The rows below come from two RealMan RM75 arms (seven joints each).
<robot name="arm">
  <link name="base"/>
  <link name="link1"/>
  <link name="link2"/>
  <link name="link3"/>
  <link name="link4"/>
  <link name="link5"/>
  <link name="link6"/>
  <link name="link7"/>
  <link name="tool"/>
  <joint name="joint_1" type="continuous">
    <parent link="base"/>
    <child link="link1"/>
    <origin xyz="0 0 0.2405"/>
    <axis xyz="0 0 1"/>
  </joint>
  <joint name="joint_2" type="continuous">
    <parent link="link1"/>
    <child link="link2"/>
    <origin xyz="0 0 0" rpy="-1.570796 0 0"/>
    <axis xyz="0 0 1"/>
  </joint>
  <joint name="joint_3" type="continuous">
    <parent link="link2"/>
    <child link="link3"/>
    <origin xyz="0 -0.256 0" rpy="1.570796 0 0"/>
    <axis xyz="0 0 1"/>
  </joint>
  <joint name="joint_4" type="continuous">
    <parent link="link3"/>
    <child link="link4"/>
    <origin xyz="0 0 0" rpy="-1.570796 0 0"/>
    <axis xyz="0 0 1"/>
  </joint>
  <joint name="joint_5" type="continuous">
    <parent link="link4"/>
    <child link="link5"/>
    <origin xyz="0 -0.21 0" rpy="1.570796 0 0"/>
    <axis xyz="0 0 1"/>
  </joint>
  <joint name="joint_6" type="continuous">
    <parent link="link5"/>
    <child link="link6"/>
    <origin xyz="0 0 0" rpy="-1.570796 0 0"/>
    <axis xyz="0 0 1"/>
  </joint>
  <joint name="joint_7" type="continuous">
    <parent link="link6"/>
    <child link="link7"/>
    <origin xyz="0 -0.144 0" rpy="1.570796 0 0"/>
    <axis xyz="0 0 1"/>
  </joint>
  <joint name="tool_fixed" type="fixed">
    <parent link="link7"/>
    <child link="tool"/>
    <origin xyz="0 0 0"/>
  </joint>
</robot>
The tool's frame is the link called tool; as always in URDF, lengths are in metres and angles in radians. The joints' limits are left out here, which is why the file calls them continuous.
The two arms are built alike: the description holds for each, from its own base.
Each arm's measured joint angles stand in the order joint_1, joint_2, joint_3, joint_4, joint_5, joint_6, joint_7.
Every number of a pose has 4 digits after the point.
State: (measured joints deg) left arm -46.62 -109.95 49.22 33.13 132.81 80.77 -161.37; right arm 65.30 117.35 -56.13 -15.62 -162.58 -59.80 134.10
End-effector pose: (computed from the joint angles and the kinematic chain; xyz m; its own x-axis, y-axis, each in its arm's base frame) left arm -0.2389 0.4032 0.0229 -0.0023 0.9781 0.2080 0.9992 0.0104 -0.0382; right arm 0.2078 0.4254 -0.0632 0.6734 -0.6825 0.2844 -0.5291 -0.7135 -0.4594
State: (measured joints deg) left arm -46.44 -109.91 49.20 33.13 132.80 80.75 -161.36; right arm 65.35 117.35 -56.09 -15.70 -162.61 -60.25 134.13
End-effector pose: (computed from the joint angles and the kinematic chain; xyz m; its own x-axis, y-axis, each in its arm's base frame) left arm -0.2403 0.4027 0.0232 -0.0052 0.9779 0.2091 0.9992 0.0136 -0.0384; right arm 0.2073 0.4248 -0.0631 0.6715 -0.6828 0.2878 -0.5312 -0.7144 -0.4555
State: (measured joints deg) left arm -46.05 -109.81 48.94 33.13 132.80 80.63 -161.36; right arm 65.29 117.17 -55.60 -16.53 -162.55 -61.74 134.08
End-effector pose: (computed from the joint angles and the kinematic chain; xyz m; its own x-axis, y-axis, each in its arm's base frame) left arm -0.2433 0.4019 0.0245 -0.0137 0.9765 0.2151 0.9991 0.0222 -0.0371; right arm 0.2053 0.4249 -0.0603 0.6687 -0.6858 0.2871 -0.5401 -0.7135 -0.4464
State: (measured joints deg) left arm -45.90 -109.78 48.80 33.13 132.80 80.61 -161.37; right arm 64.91 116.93 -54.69 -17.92 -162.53 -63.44 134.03
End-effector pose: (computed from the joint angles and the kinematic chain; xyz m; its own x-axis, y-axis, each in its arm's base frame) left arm -0.2444 0.4015 0.0250 -0.0175 0.9759 0.2174 0.9990 0.0259 -0.0358; right arm 0.2039 0.4256 -0.0557 0.6652 -0.6930 0.2778 -0.5537 -0.7075 -0.4391
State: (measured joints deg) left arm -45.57 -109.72 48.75 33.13 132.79 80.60 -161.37; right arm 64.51 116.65 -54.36 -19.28 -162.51 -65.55 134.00
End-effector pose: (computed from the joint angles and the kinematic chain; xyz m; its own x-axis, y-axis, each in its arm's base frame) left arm -0.2469 0.4003 0.0256 -0.0234 0.9755 0.2189 0.9988 0.0320 -0.0358; right arm 0.2033 0.4251 -0.0507 0.6594 -0.6974 0.2809 -0.5633 -0.7057 -0.4297
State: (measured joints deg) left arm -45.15 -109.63 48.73 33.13 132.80 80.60 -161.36; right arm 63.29 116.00 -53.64 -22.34 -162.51 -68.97 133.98
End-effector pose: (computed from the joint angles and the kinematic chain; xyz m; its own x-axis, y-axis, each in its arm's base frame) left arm -0.2501 0.3987 0.0264 -0.0303 0.9750 0.2202 0.9985 0.0393 -0.0368; right arm 0.2046 0.4257 -0.0386 0.6498 -0.7087 0.2747 -0.5797 -0.6958 -0.4240
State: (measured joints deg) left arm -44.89 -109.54 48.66 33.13 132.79 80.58 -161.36; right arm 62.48 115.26 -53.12 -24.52 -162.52 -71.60 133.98
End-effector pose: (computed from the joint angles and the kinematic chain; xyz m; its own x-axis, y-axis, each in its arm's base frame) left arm -0.2521 0.3980 0.0272 -0.0351 0.9743 0.2224 0.9983 0.0444 -0.0370; right arm 0.2058 0.4266 -0.0275 0.6416 -0.7175 0.2710 -0.5904 -0.6876 -0.4226
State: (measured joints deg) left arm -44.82 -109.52 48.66 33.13 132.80 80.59 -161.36; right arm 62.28 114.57 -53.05 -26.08 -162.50 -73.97 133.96
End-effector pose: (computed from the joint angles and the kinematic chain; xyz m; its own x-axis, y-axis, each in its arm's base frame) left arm -0.2526 0.3977 0.0274 -0.0362 0.9743 0.2225 0.9983 0.0456 -0.0373; right arm 0.2043 0.4276 -0.0184 0.6380 -0.7186 0.2768 -0.5925 -0.6877 -0.4196
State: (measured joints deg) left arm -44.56 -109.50 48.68 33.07 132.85 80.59 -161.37; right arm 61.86 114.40 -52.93 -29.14 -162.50 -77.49 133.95
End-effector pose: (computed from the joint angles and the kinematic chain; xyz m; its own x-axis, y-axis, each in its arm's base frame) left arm -0.2548 0.3964 0.0273 -0.0412 0.9743 0.2215 0.9980 0.0509 -0.0383; right arm 0.1992 0.4271 -0.0098 0.6394 -0.7143 0.2845 -0.5932 -0.6937 -0.4085
